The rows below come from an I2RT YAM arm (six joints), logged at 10 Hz.
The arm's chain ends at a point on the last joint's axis. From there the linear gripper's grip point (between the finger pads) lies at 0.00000 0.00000 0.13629 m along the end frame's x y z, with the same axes.
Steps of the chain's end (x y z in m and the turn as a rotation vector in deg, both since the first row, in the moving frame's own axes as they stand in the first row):
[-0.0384 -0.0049 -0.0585 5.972 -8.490 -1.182]
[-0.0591 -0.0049 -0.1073 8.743 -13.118 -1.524]
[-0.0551 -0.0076 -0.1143 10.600 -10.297 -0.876]
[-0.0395 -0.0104 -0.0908 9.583 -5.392 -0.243]
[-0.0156 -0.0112 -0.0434 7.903 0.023 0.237]
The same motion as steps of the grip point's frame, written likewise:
[-0.0586 -0.0188 -0.0607 5.972 -8.490 -1.182]
[-0.0902 -0.0250 -0.1124 8.743 -13.118 -1.524]
[-0.0795 -0.0323 -0.1188 10.600 -10.297 -0.876]
[-0.0523 -0.0330 -0.0933 9.583 -5.392 -0.243]
[-0.0155 -0.0299 -0.0447 7.903 0.023 0.237]

